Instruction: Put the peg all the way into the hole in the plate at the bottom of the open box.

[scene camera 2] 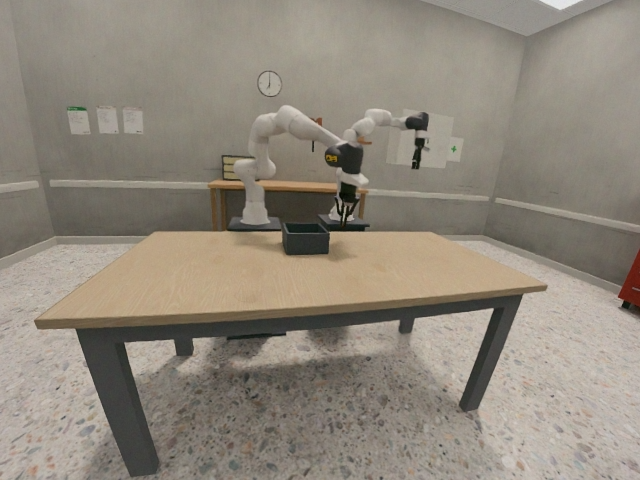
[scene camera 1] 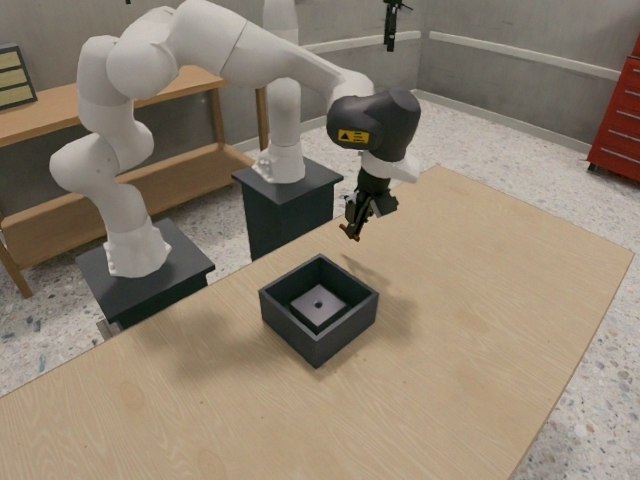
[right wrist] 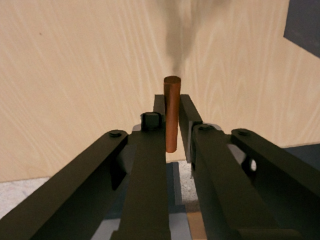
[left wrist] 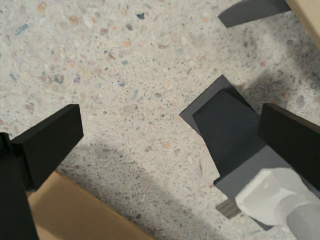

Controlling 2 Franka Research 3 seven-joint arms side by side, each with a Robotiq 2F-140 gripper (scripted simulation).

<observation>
grey plate: scene camera 1 317,309; not seen in scene camera 2 (hidden by a dark grey box); not seen in the right wrist view (out of frame); not seen in the left wrist view (out of frame)
</observation>
